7 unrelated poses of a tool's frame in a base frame.
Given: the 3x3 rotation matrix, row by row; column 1 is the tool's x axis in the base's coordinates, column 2 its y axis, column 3 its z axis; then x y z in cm. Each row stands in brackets.
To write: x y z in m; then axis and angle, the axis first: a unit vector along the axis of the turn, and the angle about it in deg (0 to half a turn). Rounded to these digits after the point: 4 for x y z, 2 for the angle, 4 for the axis.
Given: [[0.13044, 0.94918, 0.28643], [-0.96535, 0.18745, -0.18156], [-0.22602, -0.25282, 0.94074]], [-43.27, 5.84, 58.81]
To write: -0.4327, 0.0584, 0.5881, -0.0359, 0.2584, -0.9654, 82.57
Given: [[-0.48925, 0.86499, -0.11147], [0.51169, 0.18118, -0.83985], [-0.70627, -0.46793, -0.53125]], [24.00, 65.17, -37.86]
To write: 0.2400, 0.6517, -0.3786, 0.4735, 0.7573, -0.4498, 156.88
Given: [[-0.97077, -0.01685, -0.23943], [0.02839, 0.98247, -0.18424], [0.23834, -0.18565, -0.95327]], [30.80, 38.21, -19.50]
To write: 0.3080, 0.3821, -0.1950, -0.0029, -0.9955, 0.0943, 166.12
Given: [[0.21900, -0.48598, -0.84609], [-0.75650, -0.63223, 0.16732], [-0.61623, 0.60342, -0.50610]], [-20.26, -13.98, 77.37]
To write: -0.2026, -0.1398, 0.7737, 0.7755, -0.4088, -0.4811, 163.67
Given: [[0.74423, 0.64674, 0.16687], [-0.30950, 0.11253, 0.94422], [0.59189, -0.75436, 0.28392]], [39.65, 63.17, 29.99]
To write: 0.3965, 0.6317, 0.2999, -0.8514, -0.2130, -0.4793, 85.97
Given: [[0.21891, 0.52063, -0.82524], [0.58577, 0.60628, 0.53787], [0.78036, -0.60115, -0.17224]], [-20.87, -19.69, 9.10]
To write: -0.2087, -0.1969, 0.0910, -0.5783, -0.8152, 0.0331, 99.99
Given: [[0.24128, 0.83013, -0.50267], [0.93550, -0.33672, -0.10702], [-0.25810, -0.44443, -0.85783]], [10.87, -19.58, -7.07]
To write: 0.1087, -0.1958, -0.0707, -0.7850, -0.5690, 0.2452, 167.59
